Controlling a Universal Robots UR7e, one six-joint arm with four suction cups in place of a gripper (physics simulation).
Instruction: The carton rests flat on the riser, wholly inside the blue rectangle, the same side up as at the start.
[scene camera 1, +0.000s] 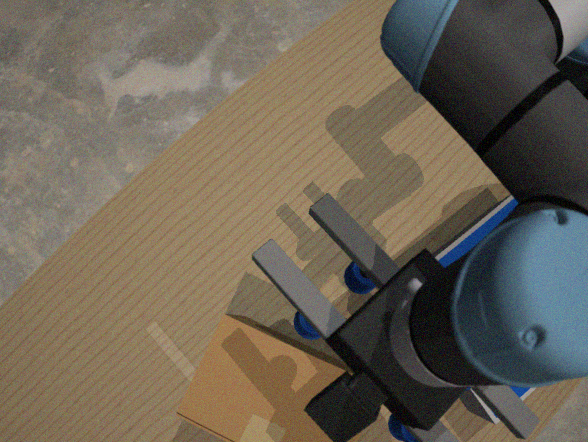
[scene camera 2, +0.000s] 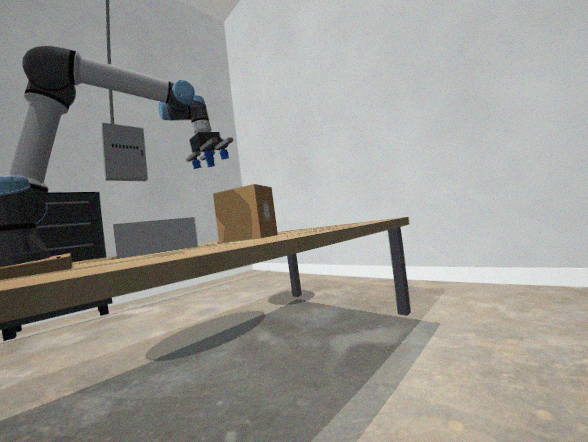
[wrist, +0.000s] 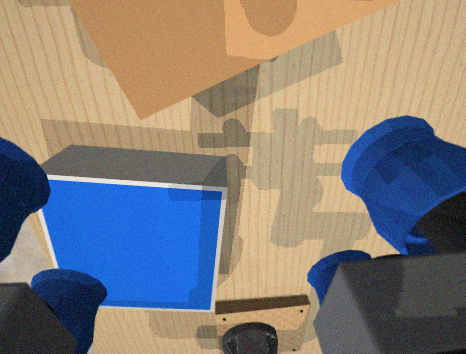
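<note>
The brown carton stands upright on the wooden table, apart from the riser. Pale tape shows on its top in scene camera 1 and a light label on one side in scene camera 2. The riser is a low block with dark grey sides; its top bears the blue rectangle with a white border. In scene camera 1 the arm hides most of it. My gripper is open; its blue suction cups hang in the air, higher than the carton's top, touching nothing.
The wooden table ends at a long edge above the floor. A small wooden plate lies under the arm's base, near the riser. A dark drawer cabinet stands behind the arm, and a grey box hangs on the wall.
</note>
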